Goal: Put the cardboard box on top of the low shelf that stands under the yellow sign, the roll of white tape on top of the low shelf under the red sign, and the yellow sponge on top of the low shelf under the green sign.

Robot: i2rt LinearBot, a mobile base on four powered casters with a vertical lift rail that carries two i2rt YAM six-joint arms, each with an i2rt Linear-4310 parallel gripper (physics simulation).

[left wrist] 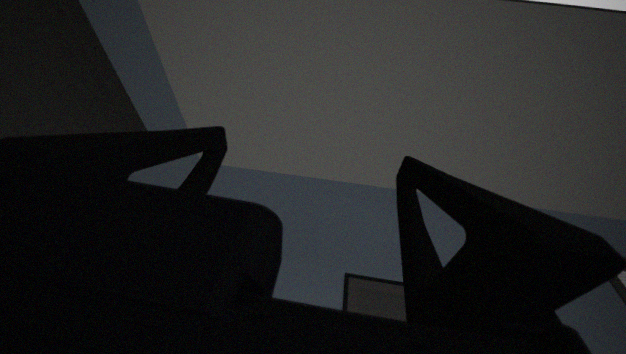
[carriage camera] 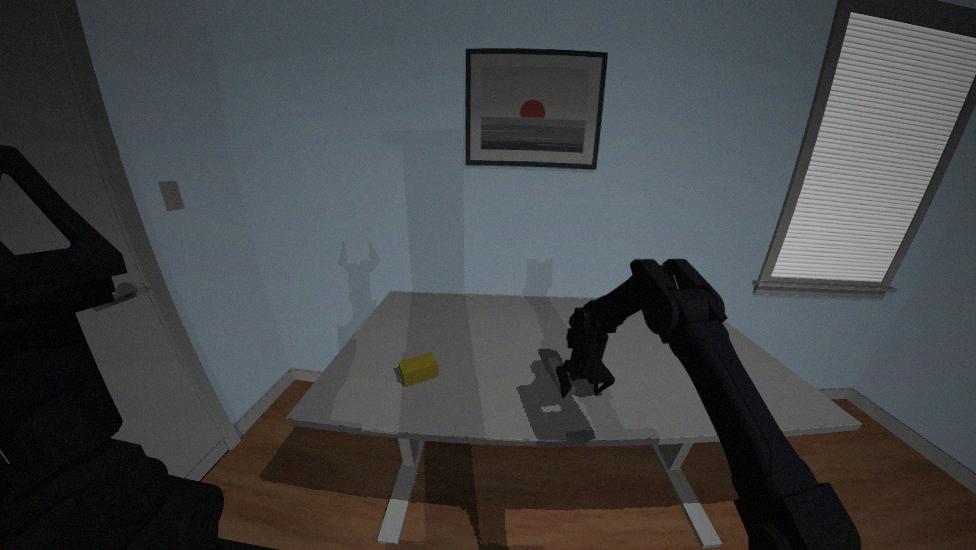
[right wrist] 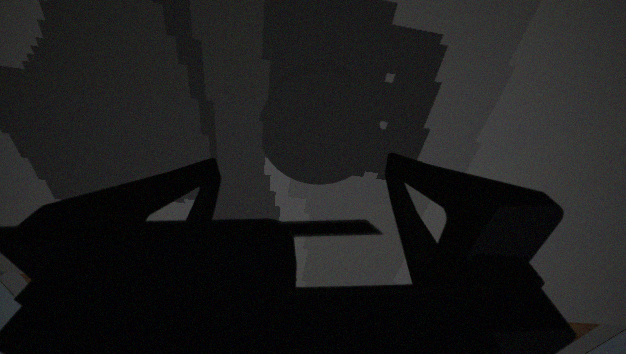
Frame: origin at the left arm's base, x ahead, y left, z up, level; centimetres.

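Where they show: left gripper, fingertip midpoint: (left wrist: pixel 312 151); right gripper, fingertip midpoint: (carriage camera: pixel 579 395) (right wrist: pixel 302 165).
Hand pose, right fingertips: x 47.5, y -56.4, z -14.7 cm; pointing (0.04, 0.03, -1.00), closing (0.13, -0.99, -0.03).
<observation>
After its pixels a point has its place.
The yellow sponge (carriage camera: pixel 418 369) @[z -10.3, x 51.4, y -12.1 cm] lies on the left part of the table top in the carriage view. My right gripper (carriage camera: pixel 581 394) @[z -14.7, x 47.5, y -56.4 cm] (right wrist: pixel 302 165) @[z -14.7, x 47.5, y -56.4 cm] is open and empty, pointing down above the middle of the table. The roll of white tape (right wrist: pixel 320 167) @[z -12.4, x 48.9, y -57.3 cm] appears as a round, shadowed shape on the table, ahead of and between the fingertips in the right wrist view; in the carriage view the fingers largely hide that spot. My left gripper (left wrist: pixel 312 151) @[z 44.2, x 2.8, y 0.3 cm] is open and empty, raised toward the wall and ceiling, far from the sponge. The cardboard box, the low shelves and the coloured signs do not show.
The grey table (carriage camera: pixel 355 409) @[z -14.8, x 39.9, y 2.1 cm] stands against the blue wall, on pale legs over a wooden floor. A door (carriage camera: pixel 150 382) @[z -31.0, x 54.6, y 99.1 cm] is at the left, behind the left arm. A framed picture (carriage camera: pixel 532 140) @[z 53.4, x 113.0, y -47.3 cm] and a window with blinds (carriage camera: pixel 881 150) @[z 64.0, x 106.7, y -213.5 cm] are on the wall. Arm shadows cross the table.
</observation>
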